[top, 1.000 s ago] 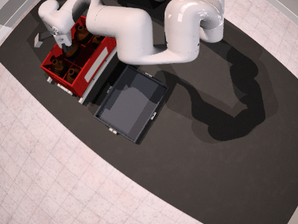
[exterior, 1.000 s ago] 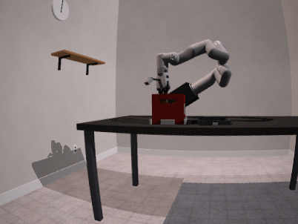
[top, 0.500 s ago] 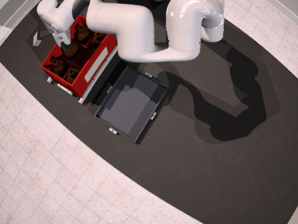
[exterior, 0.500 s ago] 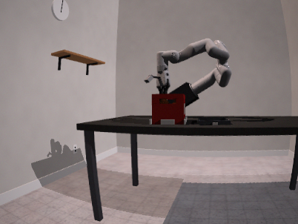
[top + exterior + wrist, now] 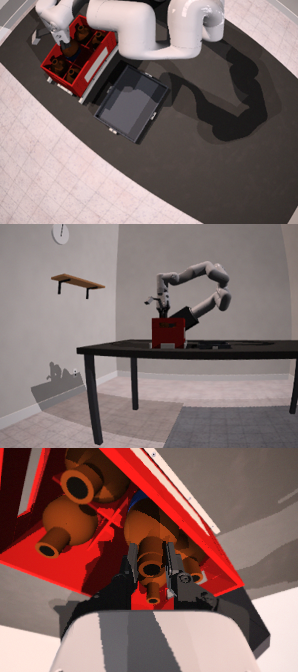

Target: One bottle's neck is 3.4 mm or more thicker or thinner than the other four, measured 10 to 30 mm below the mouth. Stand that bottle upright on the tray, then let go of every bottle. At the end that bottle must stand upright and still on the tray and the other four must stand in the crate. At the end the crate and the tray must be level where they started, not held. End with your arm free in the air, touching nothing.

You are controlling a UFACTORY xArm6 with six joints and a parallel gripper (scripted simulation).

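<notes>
Now: hand 110 mm above the red crate, 40 mm to the right of it and 10 mm past it. The rest, counted from my hand: dark flat tray (320 mm to the left, 180 mm below, 30 mm behind).
</notes>
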